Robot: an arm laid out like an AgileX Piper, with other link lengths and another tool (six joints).
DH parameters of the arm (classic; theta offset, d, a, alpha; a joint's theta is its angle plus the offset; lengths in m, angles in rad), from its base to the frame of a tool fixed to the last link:
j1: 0 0.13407 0 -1.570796
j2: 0.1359 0 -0.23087 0
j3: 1.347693 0 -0.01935 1.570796
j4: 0 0.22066 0 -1.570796
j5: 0 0 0 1.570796
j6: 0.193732 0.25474 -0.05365 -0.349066
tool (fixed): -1.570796 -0.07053 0 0
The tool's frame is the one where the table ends.
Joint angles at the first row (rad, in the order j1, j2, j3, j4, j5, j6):
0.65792, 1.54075, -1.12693, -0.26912, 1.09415, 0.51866
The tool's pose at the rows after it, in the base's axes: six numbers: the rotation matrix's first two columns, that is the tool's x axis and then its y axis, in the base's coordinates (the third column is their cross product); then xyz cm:
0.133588, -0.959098, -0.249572, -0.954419, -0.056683, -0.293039, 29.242, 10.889, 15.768
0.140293, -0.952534, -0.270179, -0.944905, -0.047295, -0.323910, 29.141, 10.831, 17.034
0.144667, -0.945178, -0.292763, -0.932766, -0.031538, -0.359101, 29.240, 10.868, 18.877
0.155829, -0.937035, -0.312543, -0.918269, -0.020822, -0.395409, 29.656, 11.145, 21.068
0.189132, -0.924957, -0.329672, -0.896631, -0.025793, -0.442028, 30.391, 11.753, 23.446
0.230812, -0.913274, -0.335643, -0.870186, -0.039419, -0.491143, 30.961, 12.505, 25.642
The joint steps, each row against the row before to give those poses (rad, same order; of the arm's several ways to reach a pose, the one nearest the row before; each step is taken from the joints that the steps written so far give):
-0.00001, -0.03537, 0.00000, 0.00187, 0.00001, -0.00001
0.00002, -0.04028, -0.00373, 0.00190, 0.00364, 0.00002
-0.00004, -0.03313, -0.03488, 0.00226, 0.02221, -0.00004
0.00001, -0.01353, -0.06749, 0.00179, 0.03303, -0.00887
0.00002, -0.00061, -0.07979, 0.00000, 0.01798, -0.02522
0.01175, 0.00192, -0.06867, -0.01165, 0.00768, -0.01802

